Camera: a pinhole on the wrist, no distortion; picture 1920 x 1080 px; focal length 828.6 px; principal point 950.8 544.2 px. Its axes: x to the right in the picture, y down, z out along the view. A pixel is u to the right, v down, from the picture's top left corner.
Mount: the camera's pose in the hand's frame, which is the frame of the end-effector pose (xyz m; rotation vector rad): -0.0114 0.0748 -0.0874 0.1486 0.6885 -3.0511
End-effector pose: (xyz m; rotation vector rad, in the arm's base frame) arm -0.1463 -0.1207 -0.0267 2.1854 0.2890 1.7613
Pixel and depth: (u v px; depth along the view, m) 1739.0 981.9 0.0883
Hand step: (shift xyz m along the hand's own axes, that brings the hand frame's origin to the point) -0.1015 -0.0043 -0.0360
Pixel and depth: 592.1 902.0 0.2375
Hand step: 0.0727 -0.1208 0.0919
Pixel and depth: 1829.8 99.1 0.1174
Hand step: -0.1479 0.0828 0.0333
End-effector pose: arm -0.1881 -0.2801 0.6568 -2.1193 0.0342 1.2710
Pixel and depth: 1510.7 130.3 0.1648
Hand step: -0.1397 0.0797 0.0854
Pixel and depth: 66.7 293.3 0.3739
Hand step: 0.3485 0.0123 0.3349
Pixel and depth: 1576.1 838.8 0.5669
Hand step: -0.4822 -0.3458 0.2953
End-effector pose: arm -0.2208 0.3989 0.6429 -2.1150 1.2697 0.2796
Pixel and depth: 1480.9 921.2 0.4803
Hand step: -0.3539 -0.3253 0.2217
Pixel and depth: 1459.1 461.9 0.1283
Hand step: -0.1017 0.0321 0.0259
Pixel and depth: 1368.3 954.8 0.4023
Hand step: -0.2433 -0.2756 0.1697
